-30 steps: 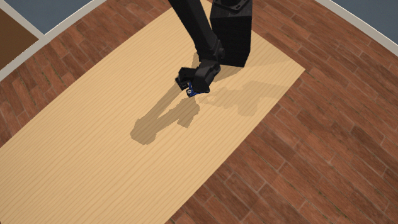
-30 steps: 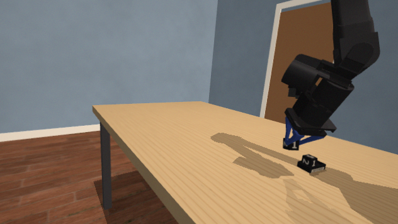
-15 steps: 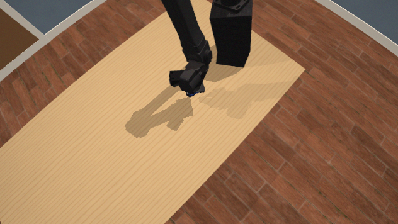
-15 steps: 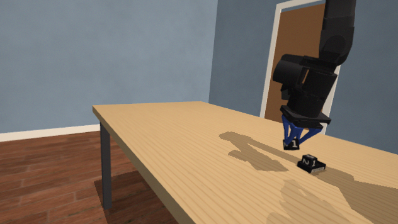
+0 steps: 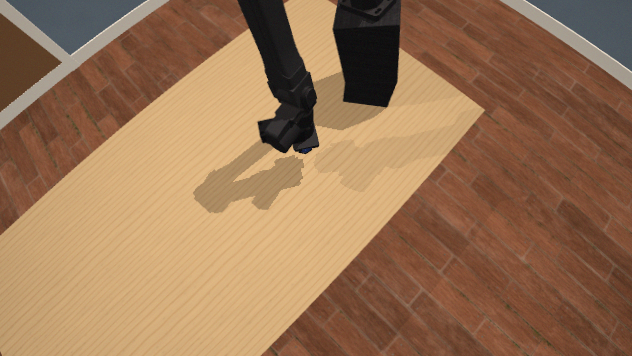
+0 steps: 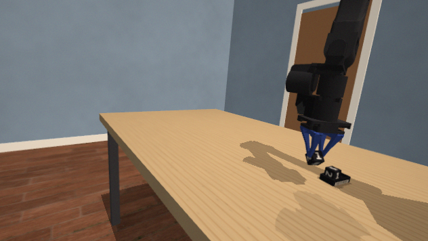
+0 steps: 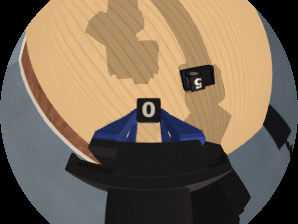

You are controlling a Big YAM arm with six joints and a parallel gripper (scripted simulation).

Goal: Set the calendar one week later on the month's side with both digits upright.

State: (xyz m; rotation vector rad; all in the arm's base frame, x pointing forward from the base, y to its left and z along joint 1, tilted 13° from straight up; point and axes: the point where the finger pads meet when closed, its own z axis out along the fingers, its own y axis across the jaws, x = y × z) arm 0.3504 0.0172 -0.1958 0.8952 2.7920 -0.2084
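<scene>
Now: the black cube 90 mm to the right of my hand, 70 mm below it and 30 mm behind it. Also, from my hand: black tray 100 mm to the right, 80 mm below, 30 mm behind; black date cube 10 mm below.
</scene>
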